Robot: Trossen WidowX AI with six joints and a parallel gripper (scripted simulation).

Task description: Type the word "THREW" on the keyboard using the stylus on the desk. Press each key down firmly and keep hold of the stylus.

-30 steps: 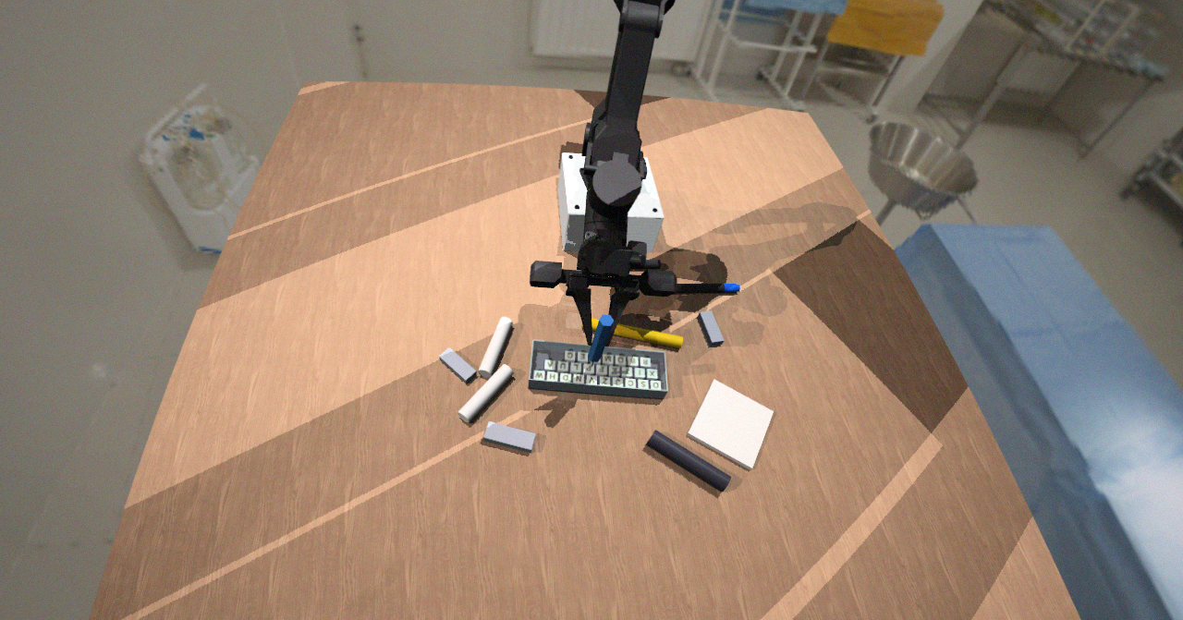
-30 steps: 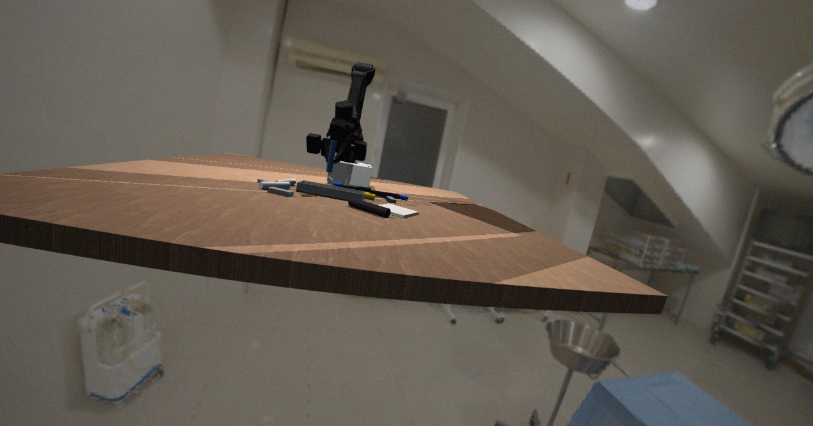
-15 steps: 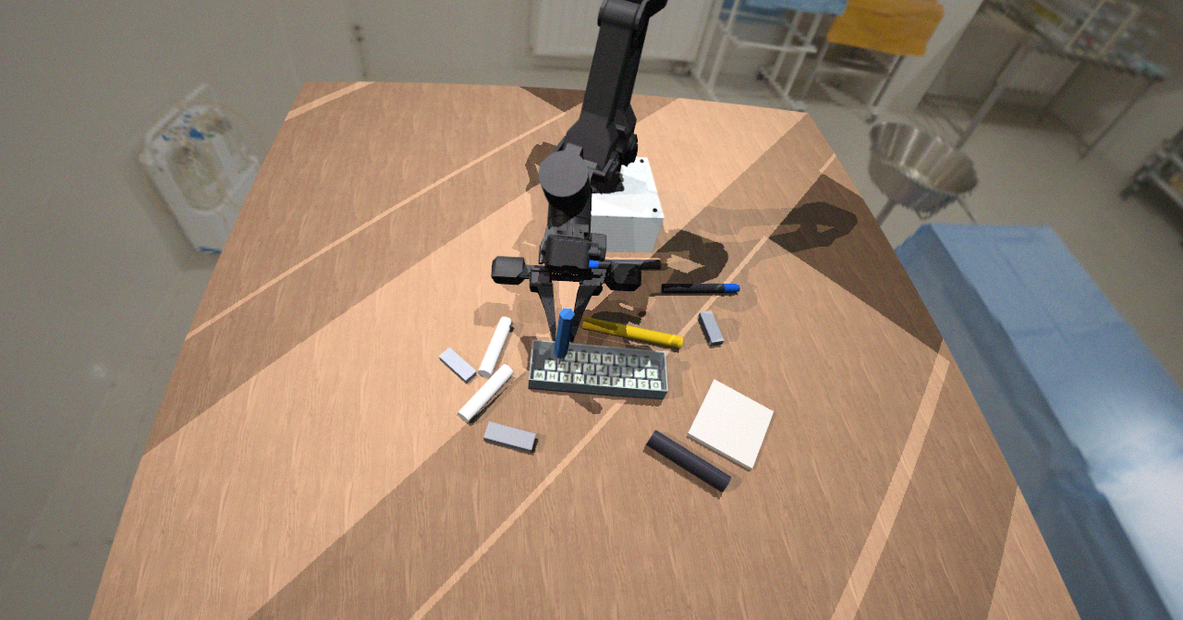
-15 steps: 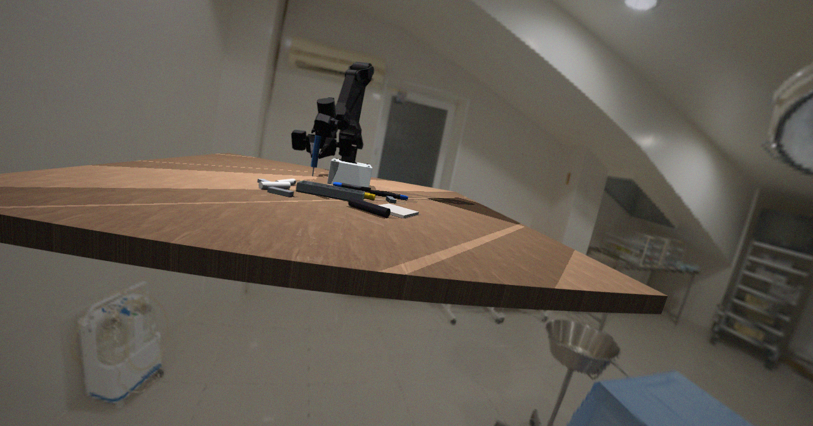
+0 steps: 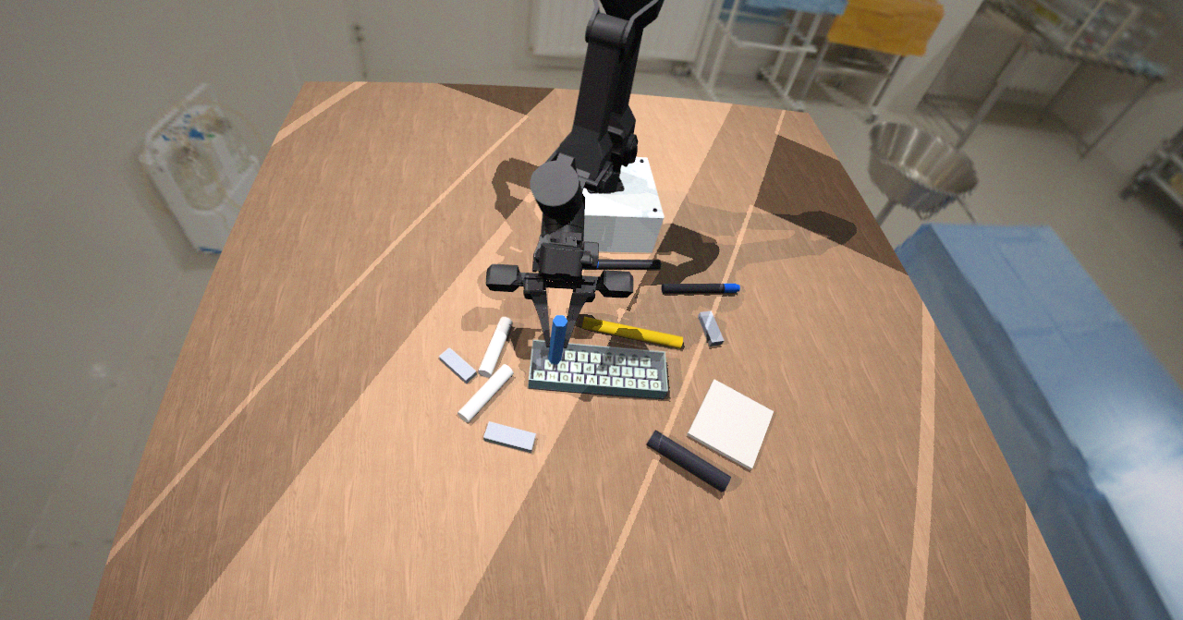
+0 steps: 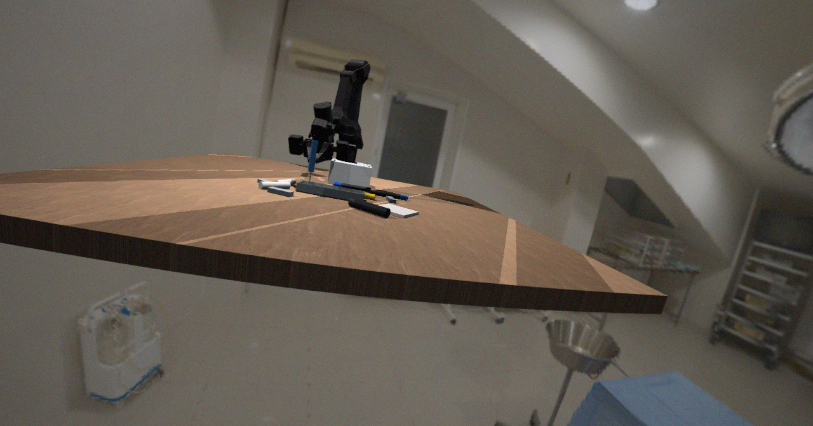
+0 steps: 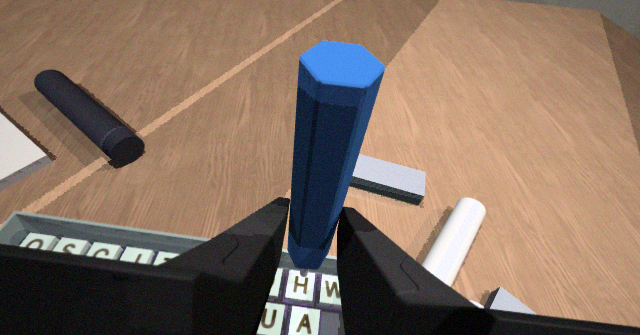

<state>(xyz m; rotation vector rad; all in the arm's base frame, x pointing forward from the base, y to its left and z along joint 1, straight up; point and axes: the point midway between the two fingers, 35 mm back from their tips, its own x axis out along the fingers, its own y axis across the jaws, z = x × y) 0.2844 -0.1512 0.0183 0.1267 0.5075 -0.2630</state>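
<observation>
My gripper tip is now 14 cm to the right of the yellow pen, 8 cm above it and 5 cm past it. From my gripper tip the other things lie so: blue stylus: 2 cm below; then grey block: 13 cm to the right, 9 cm below, 5 cm behind; then dark cylinder: 16 cm ahead, 15 cm to the left, 8 cm below.
</observation>
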